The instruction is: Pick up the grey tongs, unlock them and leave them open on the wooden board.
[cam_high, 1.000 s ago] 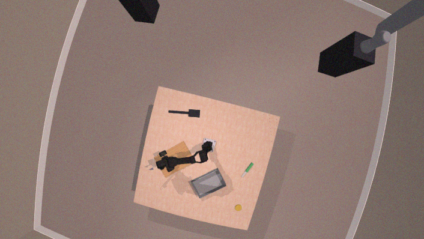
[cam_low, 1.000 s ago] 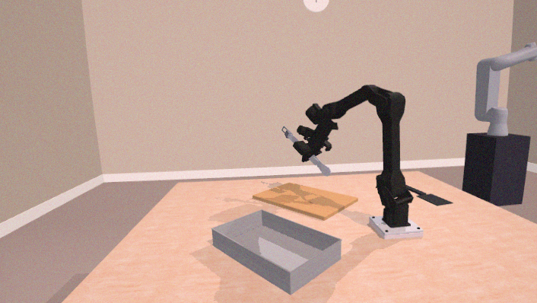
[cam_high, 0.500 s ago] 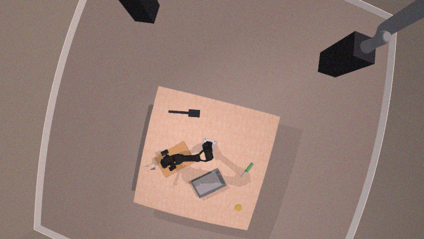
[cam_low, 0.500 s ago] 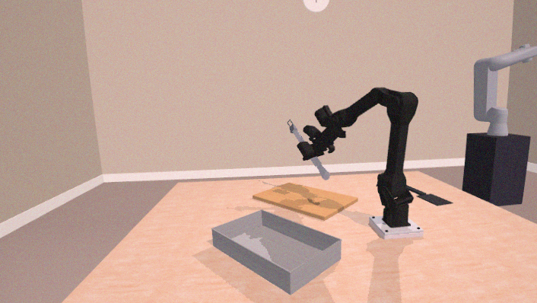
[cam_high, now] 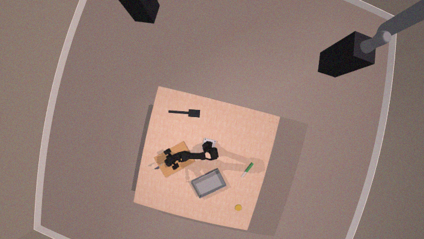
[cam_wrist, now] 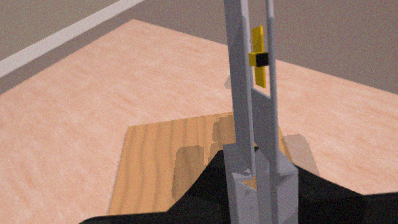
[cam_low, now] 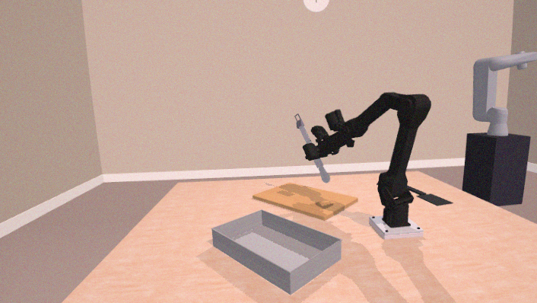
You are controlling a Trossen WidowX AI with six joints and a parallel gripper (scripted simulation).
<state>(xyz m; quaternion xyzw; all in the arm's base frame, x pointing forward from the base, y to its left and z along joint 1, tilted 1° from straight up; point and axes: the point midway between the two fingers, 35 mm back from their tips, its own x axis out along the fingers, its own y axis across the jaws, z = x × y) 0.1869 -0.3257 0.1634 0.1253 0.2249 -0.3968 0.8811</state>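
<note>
My gripper tip is 20 mm short of the wooden board, 40 mm to the right of it and 160 mm above it. Also, from my gripper tip: grey roasting tin: 180 mm ahead, 430 mm to the left, 140 mm below; yellow lock: 10 mm behind, 70 mm above; black spatula: 470 mm behind, 60 mm to the left, 160 mm below.
</note>
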